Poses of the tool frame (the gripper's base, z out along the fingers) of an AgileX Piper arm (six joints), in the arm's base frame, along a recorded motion.
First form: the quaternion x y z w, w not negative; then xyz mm.
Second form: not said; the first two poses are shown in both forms.
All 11 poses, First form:
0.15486, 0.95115, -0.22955, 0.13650, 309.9, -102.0, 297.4
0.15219, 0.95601, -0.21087, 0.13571, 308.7, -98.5, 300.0
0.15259, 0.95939, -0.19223, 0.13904, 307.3, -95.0, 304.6
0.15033, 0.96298, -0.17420, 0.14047, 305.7, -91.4, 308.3
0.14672, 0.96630, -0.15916, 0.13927, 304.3, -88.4, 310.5
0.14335, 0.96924, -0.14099, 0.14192, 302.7, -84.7, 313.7
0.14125, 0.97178, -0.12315, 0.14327, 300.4, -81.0, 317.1
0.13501, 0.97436, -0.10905, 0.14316, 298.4, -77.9, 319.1
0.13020, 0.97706, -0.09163, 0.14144, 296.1, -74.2, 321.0
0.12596, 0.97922, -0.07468, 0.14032, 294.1, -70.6, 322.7
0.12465, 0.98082, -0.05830, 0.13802, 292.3, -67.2, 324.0
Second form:
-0.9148, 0.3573, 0.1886, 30.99; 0.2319, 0.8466, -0.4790, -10.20; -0.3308, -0.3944, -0.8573, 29.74; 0, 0, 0, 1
-0.9168, 0.3482, 0.1953, 30.87; 0.2338, 0.8647, -0.4445, -9.85; -0.3237, -0.3619, -0.8742, 30.00; 0, 0, 0, 1
-0.9148, 0.3462, 0.2081, 30.73; 0.2393, 0.8795, -0.4113, -9.50; -0.3255, -0.3264, -0.8874, 30.46; 0, 0, 0, 1
-0.9153, 0.3385, 0.2182, 30.57; 0.2406, 0.8941, -0.3777, -9.14; -0.3229, -0.2933, -0.8998, 30.83; 0, 0, 0, 1
-0.9182, 0.3279, 0.2225, 30.43; 0.2392, 0.9063, -0.3485, -8.84; -0.3159, -0.2667, -0.9105, 31.05; 0, 0, 0, 1
-0.9186, 0.3179, 0.2347, 30.27; 0.2379, 0.9191, -0.3140, -8.47; -0.3155, -0.2326, -0.9200, 31.37; 0, 0, 0, 1
-0.9190, 0.3098, 0.2437, 30.04; 0.2392, 0.9298, -0.2798, -8.10; -0.3132, -0.1989, -0.9286, 31.71; 0, 0, 0, 1
-0.9226, 0.2943, 0.2495, 29.84; 0.2319, 0.9398, -0.2512, -7.79; -0.3084, -0.1739, -0.9352, 31.91; 0, 0, 0, 1
-0.9261, 0.2803, 0.2525, 29.61; 0.2285, 0.9493, -0.2159, -7.42; -0.3003, -0.1422, -0.9432, 32.10; 0, 0, 0, 1
-0.9289, 0.2676, 0.2560, 29.41; 0.2257, 0.9571, -0.1816, -7.06; -0.2936, -0.1109, -0.9495, 32.27; 0, 0, 0, 1
-0.9308, 0.2606, 0.2562, 29.23; 0.2284, 0.9621, -0.1488, -6.72; -0.2853, -0.0800, -0.9551, 32.40; 0, 0, 0, 1

